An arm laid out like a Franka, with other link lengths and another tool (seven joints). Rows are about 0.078 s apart.
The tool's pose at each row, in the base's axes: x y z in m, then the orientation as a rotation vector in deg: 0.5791, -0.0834, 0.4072, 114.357, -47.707, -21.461; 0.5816, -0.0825, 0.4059, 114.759, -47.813, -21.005; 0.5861, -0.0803, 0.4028, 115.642, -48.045, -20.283; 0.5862, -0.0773, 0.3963, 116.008, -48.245, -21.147; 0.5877, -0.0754, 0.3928, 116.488, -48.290, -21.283; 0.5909, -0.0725, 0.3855, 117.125, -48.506, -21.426; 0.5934, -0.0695, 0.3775, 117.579, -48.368, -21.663; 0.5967, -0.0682, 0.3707, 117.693, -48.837, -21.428; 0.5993, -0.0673, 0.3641, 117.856, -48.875, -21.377
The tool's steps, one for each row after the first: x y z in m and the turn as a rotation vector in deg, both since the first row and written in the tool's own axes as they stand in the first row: 0.0011, -0.0024, -0.0013, 0.475, 0.231, 0.093; 0.0027, -0.0077, -0.0035, 1.470, 0.539, 0.185; 0.0003, -0.0142, -0.0019, 1.709, -0.187, -0.161; -0.0001, -0.0185, -0.0021, 2.128, -0.349, -0.364; -0.0002, -0.0269, -0.0018, 2.743, -0.609, -0.523; -0.0010, -0.0358, -0.0008, 3.060, -0.755, -0.866; 0.0001, -0.0433, 0.0002, 3.361, -0.818, -0.532; 0.0010, -0.0502, 0.0018, 3.528, -0.817, -0.550
